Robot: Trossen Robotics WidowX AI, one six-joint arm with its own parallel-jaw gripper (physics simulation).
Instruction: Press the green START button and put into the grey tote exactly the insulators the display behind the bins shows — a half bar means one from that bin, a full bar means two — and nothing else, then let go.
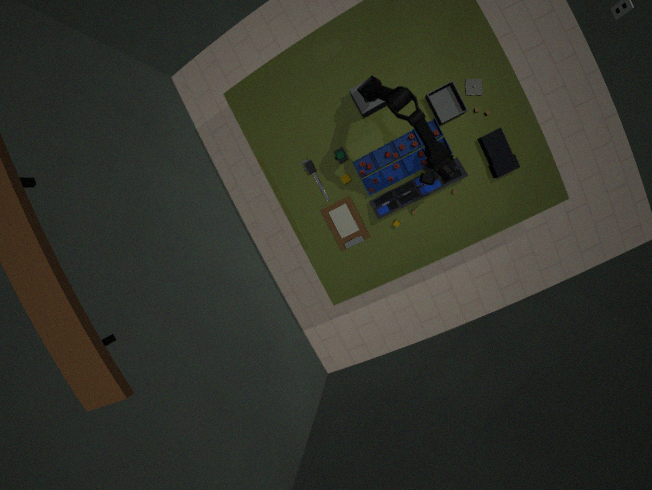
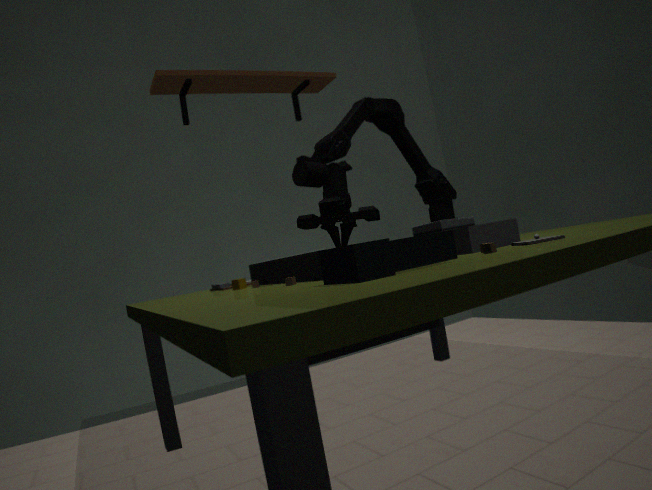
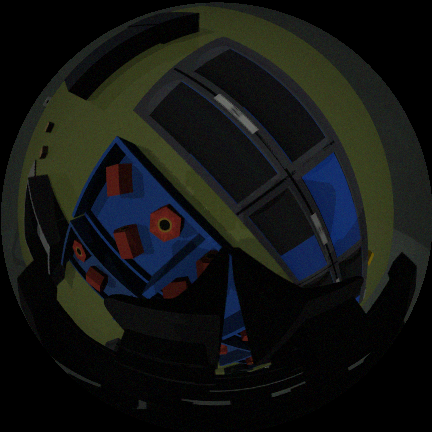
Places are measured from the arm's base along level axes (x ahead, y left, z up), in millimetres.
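Pixels of known places: gripper, fingertip midpoint: (image 3: 229, 253); arm's base, origin of the base link: (image 1: 370, 93) (image 2: 443, 221).
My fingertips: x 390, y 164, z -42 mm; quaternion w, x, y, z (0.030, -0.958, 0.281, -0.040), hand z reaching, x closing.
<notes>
Ahead of a thing's pixels: the offset from my fingertips to its top centre.
My gripper (image 3: 229, 253) (image 1: 428, 177) (image 2: 342, 243) is shut, with nothing between its fingers, and hangs low over the end of the blue bins (image 1: 378, 157) (image 3: 120, 209) next to the display. Red hexagonal insulators lie in the bins; one @[38 mm left, 28 mm back, 11 mm down] (image 3: 165, 223) stands on end, others @[92 mm left, 46 mm back, 12 mm down] (image 3: 119, 178) @[45 mm left, 72 mm back, 12 mm down] (image 3: 127, 240) lie on their sides, and one @[16 mm right, 23 mm back, 12 mm down] (image 3: 205, 257) is partly hidden behind the left finger. The display (image 1: 404, 194) (image 3: 213, 137) shows a full blue bar @[26 mm right, 97 mm ahead, 22 mm up] (image 3: 330, 197) and a half blue bar @[33 mm right, 52 mm ahead, 5 mm up] (image 3: 306, 257). The grey tote @[156 mm left, 252 mm back, 13 mm up] (image 1: 441, 89) stands beyond the bins. The green START button @[382 mm right, 180 mm back, 1 mm down] (image 1: 341, 155) sits to the left of the bins.
A black box @[321 mm left, 33 mm ahead, 15 mm up] (image 1: 498, 152) lies right of the bins. A wood-framed tray @[465 mm right, 147 mm ahead, 23 mm down] (image 1: 334, 224), two yellow cubes @[393 mm right, 62 mm back, 3 mm down] (image 1: 344, 178) @[222 mm right, 217 mm ahead, 15 mm down] (image 1: 396, 224), a small tool @[547 mm right, 103 mm back, 22 mm down] (image 1: 316, 177) and a grey plate @[307 mm left, 292 mm back, 26 mm down] (image 1: 474, 87) lie around them. The arm's base (image 1: 368, 97) stands behind the bins.
</notes>
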